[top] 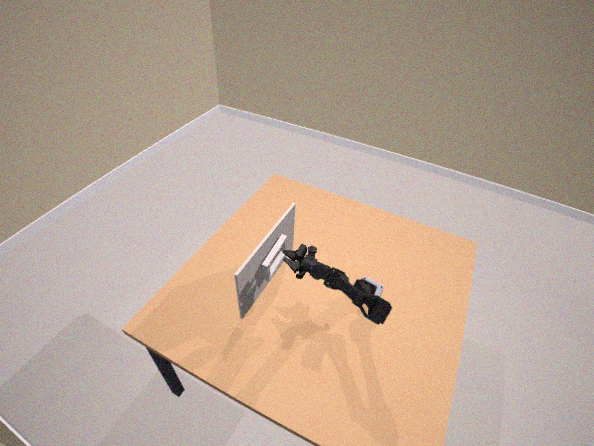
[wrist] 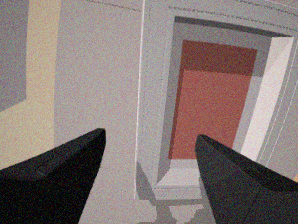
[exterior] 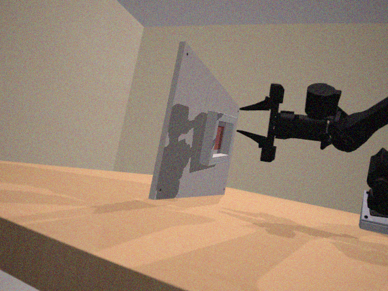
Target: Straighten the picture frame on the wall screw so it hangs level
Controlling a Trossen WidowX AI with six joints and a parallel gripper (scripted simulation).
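Right now my gripper tip is 50 mm short of the picture frame, 10 mm to the left of it and 50 mm above it. The rest, counted from my gripper tip: grey wall panel 60 mm ahead, 10 mm to the left, 60 mm below.
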